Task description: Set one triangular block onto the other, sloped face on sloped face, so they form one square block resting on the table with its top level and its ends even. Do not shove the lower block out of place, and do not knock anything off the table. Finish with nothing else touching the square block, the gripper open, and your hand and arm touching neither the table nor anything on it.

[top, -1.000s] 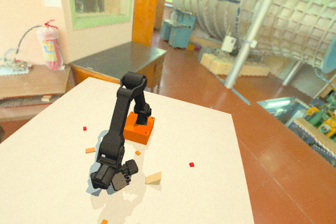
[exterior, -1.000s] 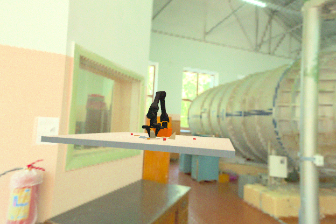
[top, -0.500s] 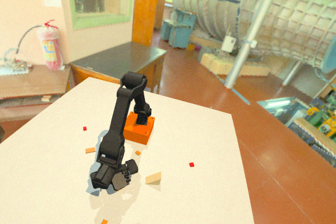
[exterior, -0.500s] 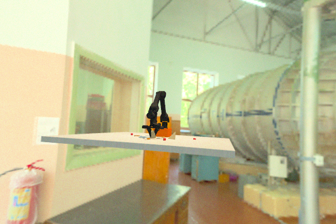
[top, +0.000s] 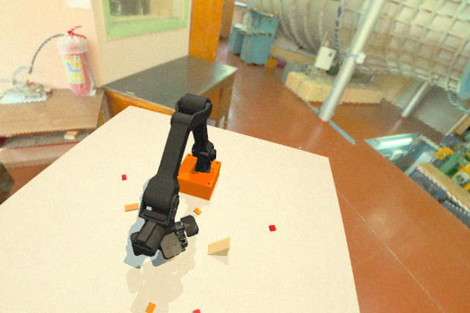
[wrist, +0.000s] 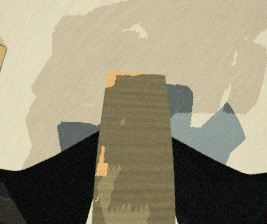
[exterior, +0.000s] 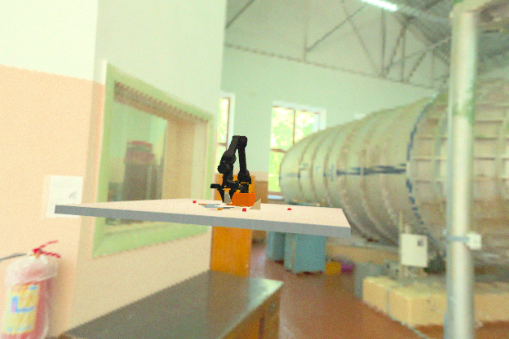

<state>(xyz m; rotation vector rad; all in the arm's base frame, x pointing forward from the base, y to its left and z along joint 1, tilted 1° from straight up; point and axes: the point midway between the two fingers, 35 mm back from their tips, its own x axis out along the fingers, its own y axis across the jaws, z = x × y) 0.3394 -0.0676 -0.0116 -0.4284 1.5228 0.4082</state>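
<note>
My gripper tip is now 10 mm below the tan triangular block.
</note>
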